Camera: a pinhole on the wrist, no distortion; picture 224 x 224 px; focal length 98.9 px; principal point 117.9 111.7 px. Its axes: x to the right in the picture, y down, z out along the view. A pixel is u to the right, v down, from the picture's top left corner.
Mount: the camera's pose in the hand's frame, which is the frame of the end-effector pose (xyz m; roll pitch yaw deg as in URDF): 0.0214 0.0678 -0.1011 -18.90 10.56 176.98
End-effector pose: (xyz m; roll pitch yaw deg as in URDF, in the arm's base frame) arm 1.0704 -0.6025 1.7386 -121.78 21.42 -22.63
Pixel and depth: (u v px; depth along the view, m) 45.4 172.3 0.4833
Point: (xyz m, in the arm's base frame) 1.5462 -0.2884 1.7831
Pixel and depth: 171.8 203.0 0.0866
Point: 1.0433 -0.6229 1.8062
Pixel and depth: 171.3 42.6 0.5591
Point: 0.6766 -0.1475 1.4200
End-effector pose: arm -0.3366 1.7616 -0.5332 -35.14 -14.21 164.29
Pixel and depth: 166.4 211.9 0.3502
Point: -0.0051 1.9345 -0.3150
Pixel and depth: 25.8 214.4 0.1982
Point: -0.4192 1.9232 -0.3403
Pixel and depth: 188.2 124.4 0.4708
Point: 0.0856 1.5917 -0.3603
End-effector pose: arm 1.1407 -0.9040 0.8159 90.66 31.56 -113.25
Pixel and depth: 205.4 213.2 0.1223
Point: 1.2381 -0.7992 0.8007
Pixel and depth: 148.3 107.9 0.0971
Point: 1.1542 -0.9095 0.8660
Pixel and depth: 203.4 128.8 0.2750
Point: 1.1527 -0.6345 0.9093
